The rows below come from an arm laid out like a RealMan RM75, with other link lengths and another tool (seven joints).
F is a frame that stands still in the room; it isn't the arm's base.
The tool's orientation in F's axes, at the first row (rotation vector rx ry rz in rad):
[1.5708, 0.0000, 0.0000]
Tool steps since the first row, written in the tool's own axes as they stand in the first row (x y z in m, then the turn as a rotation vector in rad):
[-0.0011, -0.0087, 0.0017, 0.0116, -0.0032, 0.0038]
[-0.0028, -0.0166, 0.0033, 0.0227, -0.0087, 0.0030]
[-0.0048, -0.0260, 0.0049, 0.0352, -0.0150, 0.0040]
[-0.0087, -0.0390, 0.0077, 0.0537, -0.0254, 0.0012]
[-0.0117, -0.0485, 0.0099, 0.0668, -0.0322, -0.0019]
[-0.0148, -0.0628, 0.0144, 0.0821, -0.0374, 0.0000]
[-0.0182, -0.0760, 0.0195, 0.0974, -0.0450, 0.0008]
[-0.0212, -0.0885, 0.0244, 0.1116, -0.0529, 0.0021]
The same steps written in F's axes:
[-0.0011, -0.0017, -0.0087, 0.0116, -0.0038, -0.0032]
[-0.0028, -0.0033, -0.0166, 0.0227, -0.0030, -0.0087]
[-0.0048, -0.0049, -0.0260, 0.0352, -0.0040, -0.0150]
[-0.0087, -0.0077, -0.0390, 0.0537, -0.0012, -0.0254]
[-0.0117, -0.0099, -0.0485, 0.0668, 0.0019, -0.0322]
[-0.0148, -0.0144, -0.0628, 0.0821, 0.0000, -0.0374]
[-0.0182, -0.0195, -0.0760, 0.0974, -0.0008, -0.0450]
[-0.0212, -0.0244, -0.0885, 0.1116, -0.0021, -0.0529]

